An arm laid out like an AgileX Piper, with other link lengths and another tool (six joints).
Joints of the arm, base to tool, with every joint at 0 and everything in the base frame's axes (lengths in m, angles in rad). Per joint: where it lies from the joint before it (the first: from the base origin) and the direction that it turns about. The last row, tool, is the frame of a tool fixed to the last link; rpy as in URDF.
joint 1: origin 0 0 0.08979 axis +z
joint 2: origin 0 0 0 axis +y
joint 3: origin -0.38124 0 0.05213 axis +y
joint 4: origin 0.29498 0 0.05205 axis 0.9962 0 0.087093
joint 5: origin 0 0 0 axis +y
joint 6: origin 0.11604 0 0.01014 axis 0.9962 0 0.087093
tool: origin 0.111 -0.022 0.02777 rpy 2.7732 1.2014 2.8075
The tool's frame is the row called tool.
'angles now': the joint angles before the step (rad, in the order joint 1, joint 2, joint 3, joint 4, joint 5, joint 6). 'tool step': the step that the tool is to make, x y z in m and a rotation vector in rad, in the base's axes. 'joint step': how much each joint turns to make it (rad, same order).
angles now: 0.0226, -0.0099, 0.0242, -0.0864, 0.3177, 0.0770
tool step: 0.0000, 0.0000, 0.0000, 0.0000, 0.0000, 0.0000
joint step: 0.0000, 0.0000, 0.0000, 0.0000, 0.0000, 0.0000
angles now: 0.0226, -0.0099, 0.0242, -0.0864, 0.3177, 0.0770
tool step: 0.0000, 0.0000, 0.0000, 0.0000, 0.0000, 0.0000
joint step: 0.0000, 0.0000, 0.0000, 0.0000, 0.0000, 0.0000
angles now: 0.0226, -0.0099, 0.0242, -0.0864, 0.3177, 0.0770
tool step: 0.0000, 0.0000, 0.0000, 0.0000, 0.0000, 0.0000
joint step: 0.0000, 0.0000, 0.0000, 0.0000, 0.0000, 0.0000
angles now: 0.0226, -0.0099, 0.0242, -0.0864, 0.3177, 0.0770
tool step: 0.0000, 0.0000, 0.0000, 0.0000, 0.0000, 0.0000
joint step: 0.0000, 0.0000, 0.0000, 0.0000, 0.0000, 0.0000
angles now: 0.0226, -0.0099, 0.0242, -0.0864, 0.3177, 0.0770
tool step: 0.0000, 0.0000, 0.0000, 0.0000, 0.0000, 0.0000
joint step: 0.0000, 0.0000, 0.0000, 0.0000, 0.0000, 0.0000
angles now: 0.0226, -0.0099, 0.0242, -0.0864, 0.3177, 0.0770
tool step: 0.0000, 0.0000, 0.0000, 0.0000, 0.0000, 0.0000
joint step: 0.0000, 0.0000, 0.0000, 0.0000, 0.0000, 0.0000
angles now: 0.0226, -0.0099, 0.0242, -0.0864, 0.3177, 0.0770
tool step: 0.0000, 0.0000, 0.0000, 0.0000, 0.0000, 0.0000
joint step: 0.0000, 0.0000, 0.0000, 0.0000, 0.0000, 0.0000
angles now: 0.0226, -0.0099, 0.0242, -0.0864, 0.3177, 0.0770
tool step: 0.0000, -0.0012, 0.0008, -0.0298, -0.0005, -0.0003
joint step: 0.0003, -0.0001, 0.0000, -0.0248, 0.0001, -0.0052
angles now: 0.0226, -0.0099, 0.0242, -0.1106, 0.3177, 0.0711
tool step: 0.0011, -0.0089, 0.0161, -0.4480, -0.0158, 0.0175
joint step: -0.0003, 0.0003, 0.0021, -0.3020, -0.0206, -0.1509
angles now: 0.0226, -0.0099, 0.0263, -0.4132, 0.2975, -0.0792
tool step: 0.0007, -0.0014, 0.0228, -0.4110, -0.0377, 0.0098
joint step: 0.0004, 0.0003, 0.0001, -0.3540, -0.0449, -0.0583
